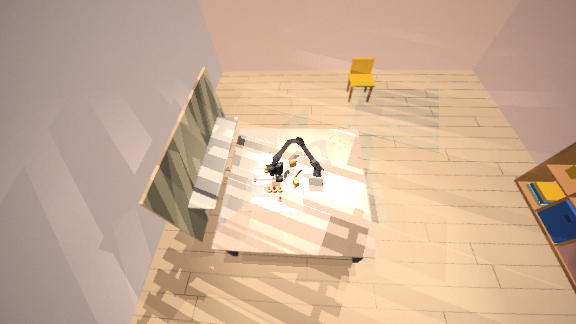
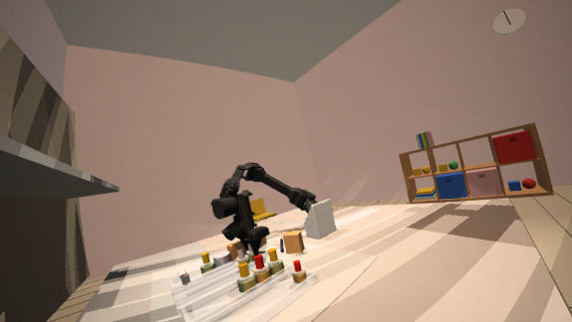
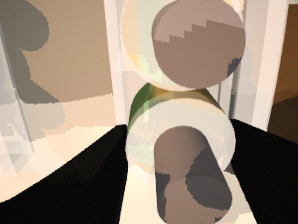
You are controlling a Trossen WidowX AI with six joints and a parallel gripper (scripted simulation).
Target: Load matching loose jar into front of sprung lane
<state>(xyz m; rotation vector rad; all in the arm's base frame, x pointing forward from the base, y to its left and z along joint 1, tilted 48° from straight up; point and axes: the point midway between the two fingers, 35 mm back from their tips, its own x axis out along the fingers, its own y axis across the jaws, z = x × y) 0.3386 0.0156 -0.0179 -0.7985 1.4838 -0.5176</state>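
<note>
My gripper tip is now 150 mm past the dark stick, 60 mm to the left of it and 30 mm above it. Round my gripper tip: clear rack (140 mm ahead, 50 mm to the left, 20 mm below).
</note>
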